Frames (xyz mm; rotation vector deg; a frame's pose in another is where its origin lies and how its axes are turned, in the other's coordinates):
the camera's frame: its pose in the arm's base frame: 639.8 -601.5 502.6 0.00 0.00 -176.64
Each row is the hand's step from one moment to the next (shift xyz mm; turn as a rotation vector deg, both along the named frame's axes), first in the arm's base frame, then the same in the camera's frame.
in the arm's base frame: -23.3 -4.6 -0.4 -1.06 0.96 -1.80
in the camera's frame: 23.5 3.2 -0.4 1.00 -1.02 -1.80
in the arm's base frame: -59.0 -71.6 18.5 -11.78 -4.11 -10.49
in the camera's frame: 63.1 68.0 18.5 12.00 3.41 -10.49
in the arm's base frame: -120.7 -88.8 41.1 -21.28 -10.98 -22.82
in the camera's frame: 125.7 81.6 41.1 21.89 9.71 -22.82
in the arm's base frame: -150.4 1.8 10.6 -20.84 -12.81 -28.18
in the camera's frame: 150.0 -10.6 10.6 21.55 11.57 -28.18
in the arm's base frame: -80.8 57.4 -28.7 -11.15 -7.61 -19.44
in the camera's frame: 77.3 -62.0 -28.7 11.58 6.94 -19.44
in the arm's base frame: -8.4 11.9 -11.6 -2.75 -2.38 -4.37
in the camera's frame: 7.7 -12.4 -11.6 2.88 2.21 -4.37
